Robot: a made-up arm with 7 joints. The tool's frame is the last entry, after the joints.
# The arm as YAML. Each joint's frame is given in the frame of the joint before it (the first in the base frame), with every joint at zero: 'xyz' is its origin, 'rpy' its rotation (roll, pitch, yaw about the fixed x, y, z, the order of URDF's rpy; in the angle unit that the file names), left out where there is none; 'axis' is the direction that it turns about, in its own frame. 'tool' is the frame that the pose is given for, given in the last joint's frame.
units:
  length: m
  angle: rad
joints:
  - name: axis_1
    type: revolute
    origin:
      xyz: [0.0, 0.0, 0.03]
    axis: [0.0, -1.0, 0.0]
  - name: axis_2
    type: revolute
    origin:
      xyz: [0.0, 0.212, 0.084]
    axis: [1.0, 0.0, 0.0]
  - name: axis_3
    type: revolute
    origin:
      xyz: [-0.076, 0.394, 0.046]
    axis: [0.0, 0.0, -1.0]
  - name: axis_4
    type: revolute
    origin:
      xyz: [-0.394, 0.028, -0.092]
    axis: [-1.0, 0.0, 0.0]
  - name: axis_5
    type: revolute
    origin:
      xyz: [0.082, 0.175, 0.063]
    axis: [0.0, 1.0, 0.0]
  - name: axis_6
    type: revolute
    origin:
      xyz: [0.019, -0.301, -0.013]
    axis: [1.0, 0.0, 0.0]
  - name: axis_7
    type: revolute
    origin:
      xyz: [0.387, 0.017, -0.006]
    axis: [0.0, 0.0, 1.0]
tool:
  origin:
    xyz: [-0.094, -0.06, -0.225]
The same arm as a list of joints. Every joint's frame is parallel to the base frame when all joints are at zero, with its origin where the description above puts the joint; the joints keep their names.
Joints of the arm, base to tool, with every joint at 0 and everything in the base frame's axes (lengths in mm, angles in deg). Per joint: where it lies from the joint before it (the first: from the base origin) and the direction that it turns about. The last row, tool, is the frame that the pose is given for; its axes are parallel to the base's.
axis_1: axis -y origin 0 0 30
axis_2: axis +x origin 0 212 84
axis_3: axis -z origin -76 394 46
axis_4: axis -x origin -394 28 -92
axis_5: axis +y origin 82 175 63
axis_6: axis +x origin 19 -301 -13
axis_7: axis +z origin 387 17 -6
tool: origin -94 -60 -225

